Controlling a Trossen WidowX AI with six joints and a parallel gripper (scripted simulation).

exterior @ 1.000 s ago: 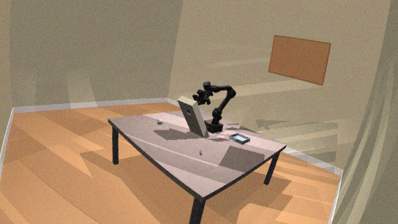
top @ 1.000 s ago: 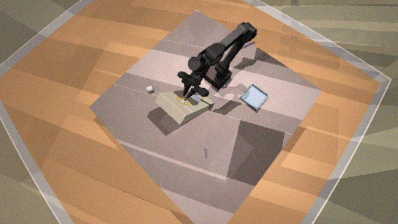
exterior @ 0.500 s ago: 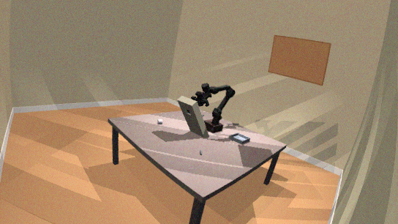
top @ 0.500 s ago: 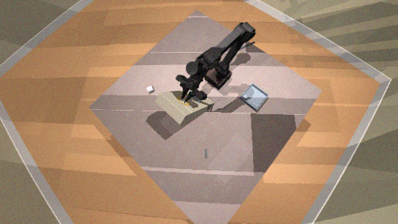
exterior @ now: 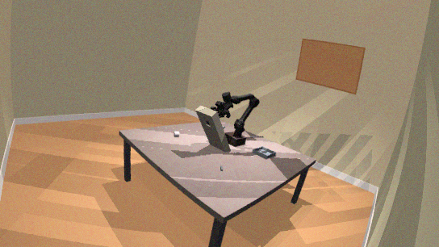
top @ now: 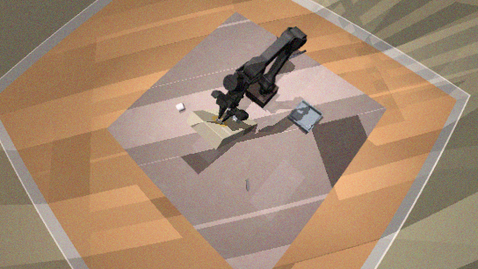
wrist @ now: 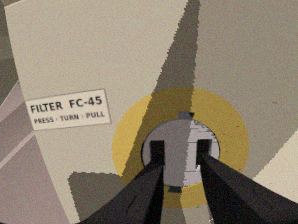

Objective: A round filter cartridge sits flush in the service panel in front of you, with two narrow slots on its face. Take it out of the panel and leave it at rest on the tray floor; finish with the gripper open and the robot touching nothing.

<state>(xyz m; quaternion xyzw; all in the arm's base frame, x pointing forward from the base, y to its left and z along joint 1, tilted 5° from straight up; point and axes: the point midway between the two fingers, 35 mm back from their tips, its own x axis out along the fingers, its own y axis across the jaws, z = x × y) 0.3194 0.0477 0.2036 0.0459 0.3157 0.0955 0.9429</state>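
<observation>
The grey filter cartridge is 20 mm ahead of my gripper tip and 10 mm below it. Round my gripper tip: beige service panel (90 mm below, 30 mm behind, 10 mm to the right); grey-blue tray (450 mm behind, 250 mm below, 200 mm to the left); small grey piece (300 mm to the left, 260 mm below, 80 mm ahead).
</observation>
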